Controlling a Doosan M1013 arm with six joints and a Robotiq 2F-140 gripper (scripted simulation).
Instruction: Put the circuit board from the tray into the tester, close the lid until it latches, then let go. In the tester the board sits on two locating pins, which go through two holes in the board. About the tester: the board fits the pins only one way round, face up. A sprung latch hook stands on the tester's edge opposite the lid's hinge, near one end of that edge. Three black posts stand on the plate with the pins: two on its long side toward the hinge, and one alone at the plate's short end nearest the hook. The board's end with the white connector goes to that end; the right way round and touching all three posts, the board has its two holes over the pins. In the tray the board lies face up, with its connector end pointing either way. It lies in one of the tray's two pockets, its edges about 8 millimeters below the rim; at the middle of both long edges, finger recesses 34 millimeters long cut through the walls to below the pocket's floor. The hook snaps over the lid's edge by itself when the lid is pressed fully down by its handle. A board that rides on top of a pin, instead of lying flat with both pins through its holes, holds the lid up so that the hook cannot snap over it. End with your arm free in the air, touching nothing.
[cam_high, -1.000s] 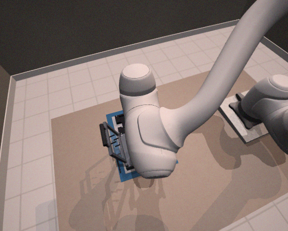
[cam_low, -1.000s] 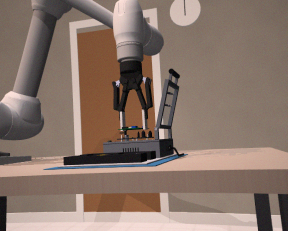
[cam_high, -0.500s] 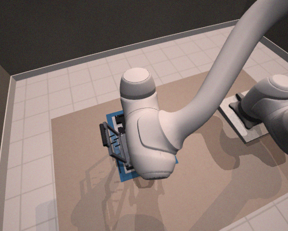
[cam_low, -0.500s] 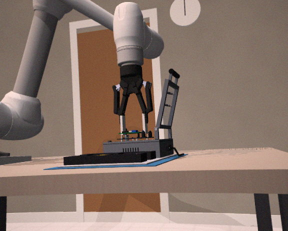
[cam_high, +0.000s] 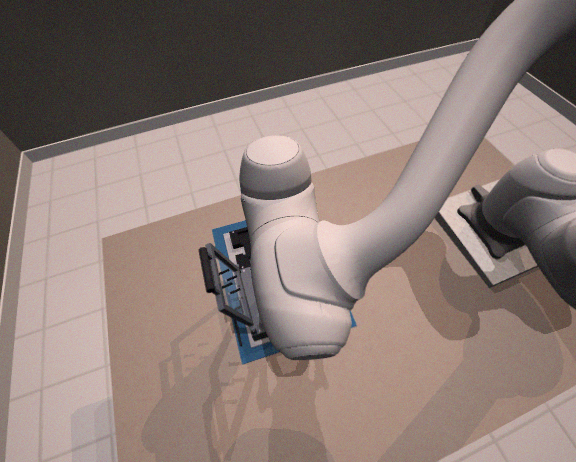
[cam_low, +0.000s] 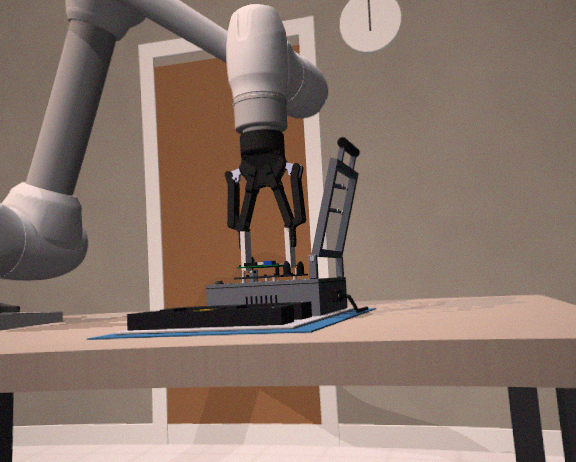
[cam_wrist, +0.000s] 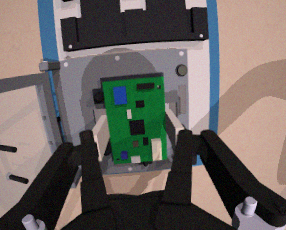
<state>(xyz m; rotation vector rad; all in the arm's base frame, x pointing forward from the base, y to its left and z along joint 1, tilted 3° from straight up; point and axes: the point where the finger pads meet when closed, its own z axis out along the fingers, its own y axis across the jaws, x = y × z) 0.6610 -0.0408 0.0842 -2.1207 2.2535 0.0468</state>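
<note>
Now: the green circuit board 2 cm below my hand. From my hand the other things lie so: latch hook 6 cm behind, 6 cm to the left, 2 cm below; lid 13 cm ahead, 1 cm to the right, 8 cm above.
</note>
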